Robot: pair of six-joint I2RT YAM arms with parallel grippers.
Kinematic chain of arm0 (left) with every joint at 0, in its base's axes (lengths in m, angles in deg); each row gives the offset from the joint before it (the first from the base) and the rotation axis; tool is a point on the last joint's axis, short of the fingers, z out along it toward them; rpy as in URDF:
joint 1: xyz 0 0 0.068 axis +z
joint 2: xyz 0.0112 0.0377 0.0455 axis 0.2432 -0.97 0
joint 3: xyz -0.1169 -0.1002 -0.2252 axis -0.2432 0.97 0
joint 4: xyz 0.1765 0.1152 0.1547 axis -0.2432 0.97 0
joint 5: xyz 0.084 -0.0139 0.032 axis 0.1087 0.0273 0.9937
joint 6: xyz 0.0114 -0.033 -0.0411 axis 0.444 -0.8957 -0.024
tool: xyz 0 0 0 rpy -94 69.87 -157.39
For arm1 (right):
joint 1: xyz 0 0 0.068 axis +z
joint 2: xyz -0.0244 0.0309 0.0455 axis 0.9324 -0.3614 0
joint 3: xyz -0.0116 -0.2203 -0.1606 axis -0.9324 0.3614 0
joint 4: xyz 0.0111 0.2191 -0.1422 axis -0.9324 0.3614 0
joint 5: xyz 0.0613 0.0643 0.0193 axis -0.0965 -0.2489 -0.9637
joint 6: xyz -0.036 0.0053 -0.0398 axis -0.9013 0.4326 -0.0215
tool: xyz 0 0 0 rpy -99.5 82.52 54.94
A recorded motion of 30 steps. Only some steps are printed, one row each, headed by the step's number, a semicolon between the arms.
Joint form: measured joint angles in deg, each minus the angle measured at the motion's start. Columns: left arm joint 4, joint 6, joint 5, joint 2, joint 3, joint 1; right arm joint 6, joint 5, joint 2, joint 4, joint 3, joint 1.
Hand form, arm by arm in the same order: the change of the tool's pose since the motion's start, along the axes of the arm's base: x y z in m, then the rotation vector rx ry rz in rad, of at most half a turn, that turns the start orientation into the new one. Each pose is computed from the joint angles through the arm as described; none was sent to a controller.
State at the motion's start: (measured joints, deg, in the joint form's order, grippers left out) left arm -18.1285 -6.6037 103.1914 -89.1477 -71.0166 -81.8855; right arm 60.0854 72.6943 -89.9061 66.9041 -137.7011 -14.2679
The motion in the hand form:
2: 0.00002 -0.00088 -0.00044 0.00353 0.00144 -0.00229; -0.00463 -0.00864 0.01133 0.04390 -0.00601 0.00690
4: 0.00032 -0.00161 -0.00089 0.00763 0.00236 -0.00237; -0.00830 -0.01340 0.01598 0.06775 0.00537 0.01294
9: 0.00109 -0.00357 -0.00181 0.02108 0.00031 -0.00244; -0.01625 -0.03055 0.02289 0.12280 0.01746 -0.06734
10: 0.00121 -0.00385 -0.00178 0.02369 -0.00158 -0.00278; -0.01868 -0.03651 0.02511 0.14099 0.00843 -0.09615
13: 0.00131 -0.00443 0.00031 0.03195 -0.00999 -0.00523; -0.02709 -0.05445 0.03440 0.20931 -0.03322 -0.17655
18: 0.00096 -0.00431 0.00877 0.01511 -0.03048 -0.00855; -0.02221 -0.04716 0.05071 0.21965 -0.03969 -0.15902
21: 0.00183 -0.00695 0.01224 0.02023 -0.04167 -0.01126; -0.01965 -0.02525 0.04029 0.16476 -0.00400 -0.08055
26: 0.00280 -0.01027 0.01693 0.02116 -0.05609 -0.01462; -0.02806 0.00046 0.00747 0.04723 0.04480 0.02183
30: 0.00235 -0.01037 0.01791 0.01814 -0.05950 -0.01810; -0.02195 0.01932 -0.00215 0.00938 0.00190 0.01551
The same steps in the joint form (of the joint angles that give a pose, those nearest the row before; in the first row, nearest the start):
2: 0.00 0.00 0.00 -0.22 0.00 -0.13; 0.41 -1.55 2.29 0.98 -1.03 -0.68
4: 0.00 0.04 0.00 -0.44 0.00 -0.13; 1.29 -2.71 3.61 1.71 -1.38 -0.85
9: -0.09 0.48 0.07 -1.03 -0.02 -0.15; 5.46 -0.83 8.24 2.73 -0.81 -1.79
10: -0.13 0.66 0.06 -1.12 -0.05 -0.15; 6.32 0.20 9.86 2.84 -0.57 -2.19
13: 0.00 1.35 0.05 -1.44 -0.55 -0.20; 8.46 3.39 14.73 2.73 -0.35 -3.19
18: -0.70 2.16 0.02 -1.77 -1.86 -0.31; 8.06 2.62 11.32 2.82 -4.52 -3.08
21: -1.20 2.95 0.00 -2.73 -2.62 -0.37; 7.45 2.23 7.15 1.86 -4.09 0.96
26: -2.06 3.82 0.00 -3.89 -3.56 -0.50; 6.91 3.74 3.43 1.05 0.11 8.11
30: -2.23 3.96 -0.02 -3.89 -3.67 -0.68; 5.25 7.04 -0.85 -2.67 0.57 9.62

